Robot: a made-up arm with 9 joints. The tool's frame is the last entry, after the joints.
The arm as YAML. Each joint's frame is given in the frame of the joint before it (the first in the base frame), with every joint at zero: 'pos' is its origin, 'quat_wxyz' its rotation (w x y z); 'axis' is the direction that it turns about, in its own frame. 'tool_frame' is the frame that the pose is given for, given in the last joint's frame.
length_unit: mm
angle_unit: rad
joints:
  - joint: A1
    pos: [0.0, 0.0, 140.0]
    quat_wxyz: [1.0, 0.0, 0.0, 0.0]
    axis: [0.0, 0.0, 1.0]
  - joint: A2
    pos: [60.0, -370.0, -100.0]
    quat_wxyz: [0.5, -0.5, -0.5, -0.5]
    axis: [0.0, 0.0, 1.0]
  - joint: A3
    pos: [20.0, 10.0, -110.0]
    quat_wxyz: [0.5, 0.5, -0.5, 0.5]
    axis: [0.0, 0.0, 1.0]
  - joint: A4
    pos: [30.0, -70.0, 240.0]
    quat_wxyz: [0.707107, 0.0, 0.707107, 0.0]
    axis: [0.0, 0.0, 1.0]
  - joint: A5
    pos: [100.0, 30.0, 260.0]
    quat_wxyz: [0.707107, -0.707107, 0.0, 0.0]
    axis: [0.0, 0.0, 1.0]
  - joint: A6
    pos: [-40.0, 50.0, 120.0]
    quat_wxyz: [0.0, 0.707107, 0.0, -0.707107]
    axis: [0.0, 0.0, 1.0]
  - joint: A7
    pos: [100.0, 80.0, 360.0]
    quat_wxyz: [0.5, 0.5, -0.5, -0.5]
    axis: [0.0, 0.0, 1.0]
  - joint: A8
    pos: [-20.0, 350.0, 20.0]
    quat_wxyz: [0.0, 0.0, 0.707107, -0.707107]
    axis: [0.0, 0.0, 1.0]
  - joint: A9
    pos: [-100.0, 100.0, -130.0]
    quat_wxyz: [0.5, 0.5, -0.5, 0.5]
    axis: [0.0, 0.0, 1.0]
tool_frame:
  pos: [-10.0, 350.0, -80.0]
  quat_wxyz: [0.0, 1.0, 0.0, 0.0]
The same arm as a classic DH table. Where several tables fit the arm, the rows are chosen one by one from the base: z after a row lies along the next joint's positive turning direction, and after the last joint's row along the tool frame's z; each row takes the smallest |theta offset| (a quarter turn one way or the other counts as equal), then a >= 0, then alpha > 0; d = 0 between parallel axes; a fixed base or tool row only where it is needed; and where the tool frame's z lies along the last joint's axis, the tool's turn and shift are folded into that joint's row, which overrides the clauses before.
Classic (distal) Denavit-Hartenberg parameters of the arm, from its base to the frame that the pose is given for. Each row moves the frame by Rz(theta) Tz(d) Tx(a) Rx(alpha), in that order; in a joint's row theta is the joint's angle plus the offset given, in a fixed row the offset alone. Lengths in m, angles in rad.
A1: theta_offset 0.0000  d 0.0400  a 0.0600  alpha -1.5708
A2: theta_offset -1.5708  d -0.4800  a 0.0200  alpha 1.5708
A3: theta_offset 0.0000  d 0.2300  a 0.0700  alpha -1.5708
A4: theta_offset 1.5708  d 0.2900  a 0.1000  alpha -1.5708
A5: theta_offset 1.5708  d 0.1500  a 0.0500  alpha -1.5708
A6: theta_offset 0.0000  d 0.4000  a -0.0800  alpha 1.5708
A7: theta_offset 0.0000  d -0.0800  a -0.0200  alpha 1.5708
A8: theta_offset 0.0000  d -0.4800  a 0.1000  alpha -1.5708
A9: theta_offset 0.0286  d 0.0000  a 0.3501  alpha 3.1416
tool (fixed): theta_offset 1.5994  d 0.1800  a 0.0000  alpha 0.0000

